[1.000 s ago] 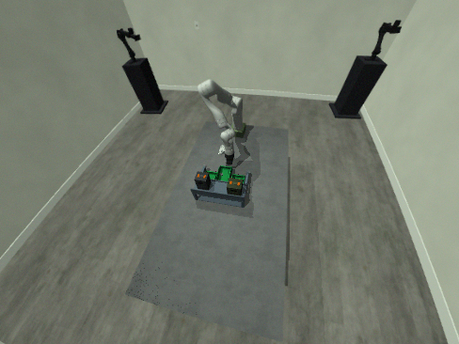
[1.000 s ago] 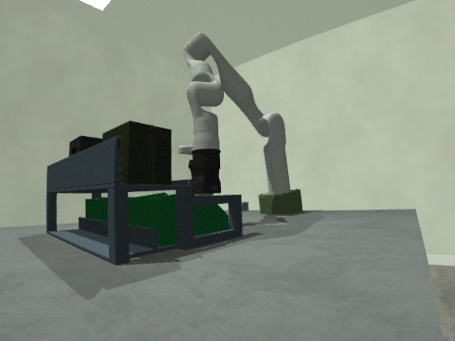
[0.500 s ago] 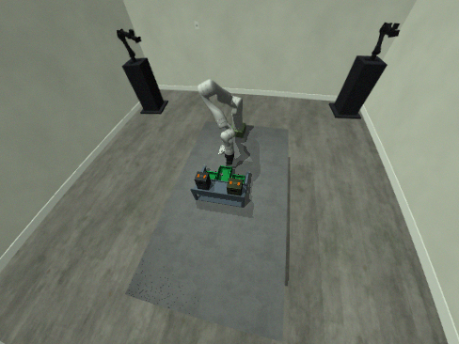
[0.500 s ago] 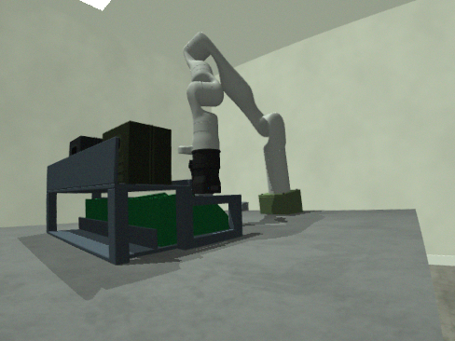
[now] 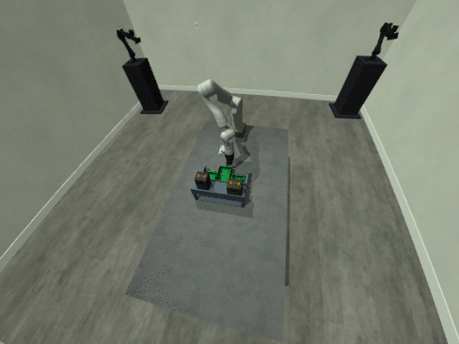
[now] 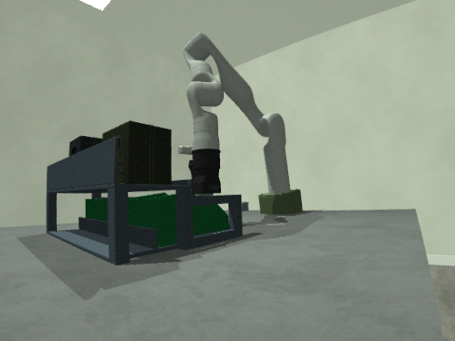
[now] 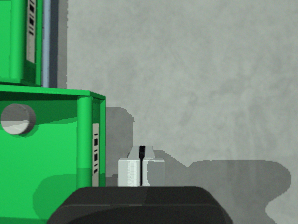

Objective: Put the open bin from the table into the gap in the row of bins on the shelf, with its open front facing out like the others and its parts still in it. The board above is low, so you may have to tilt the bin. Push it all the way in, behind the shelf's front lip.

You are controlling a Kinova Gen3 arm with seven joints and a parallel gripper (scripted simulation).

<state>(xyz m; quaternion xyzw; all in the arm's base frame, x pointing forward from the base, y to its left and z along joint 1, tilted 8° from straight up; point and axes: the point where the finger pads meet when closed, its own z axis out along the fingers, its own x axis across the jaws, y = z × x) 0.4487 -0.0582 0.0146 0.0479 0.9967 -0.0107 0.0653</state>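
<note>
The blue-grey edge strip is 80 mm ahead of my hand and 30 mm below it.
</note>
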